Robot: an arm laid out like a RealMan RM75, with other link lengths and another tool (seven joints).
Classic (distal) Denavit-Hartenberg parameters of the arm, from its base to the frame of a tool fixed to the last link. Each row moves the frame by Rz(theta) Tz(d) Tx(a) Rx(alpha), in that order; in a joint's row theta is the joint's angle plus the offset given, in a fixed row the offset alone. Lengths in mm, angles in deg.
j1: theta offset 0; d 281.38; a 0; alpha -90
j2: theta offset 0; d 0; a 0; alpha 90
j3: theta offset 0; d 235.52; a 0; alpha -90
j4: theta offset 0; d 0; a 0; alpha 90
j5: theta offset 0; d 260.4; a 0; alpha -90
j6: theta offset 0; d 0; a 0; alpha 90
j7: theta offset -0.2; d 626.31; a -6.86; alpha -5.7
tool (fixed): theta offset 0; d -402.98; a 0; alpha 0
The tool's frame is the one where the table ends.
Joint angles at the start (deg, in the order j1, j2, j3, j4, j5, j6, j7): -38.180, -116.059, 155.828, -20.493, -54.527, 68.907, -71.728
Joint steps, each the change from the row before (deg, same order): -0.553, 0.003, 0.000, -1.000, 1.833, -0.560, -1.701; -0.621, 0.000, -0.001, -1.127, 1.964, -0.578, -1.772; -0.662, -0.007, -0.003, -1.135, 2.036, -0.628, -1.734; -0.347, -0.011, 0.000, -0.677, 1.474, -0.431, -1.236; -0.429, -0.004, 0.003, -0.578, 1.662, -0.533, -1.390
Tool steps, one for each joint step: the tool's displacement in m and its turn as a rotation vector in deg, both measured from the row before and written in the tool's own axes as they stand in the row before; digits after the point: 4 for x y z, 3 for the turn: -0.0013, -0.0013, 0.0010, 0.174, -1.522, -0.280; -0.0009, -0.0017, 0.0009, 0.264, -1.599, -0.191; -0.0008, -0.0018, 0.0009, 0.354, -1.647, -0.110; -0.0017, -0.0014, 0.0000, 0.302, -1.216, -0.206; -0.0024, -0.0009, 0.0008, 0.272, -1.370, -0.324
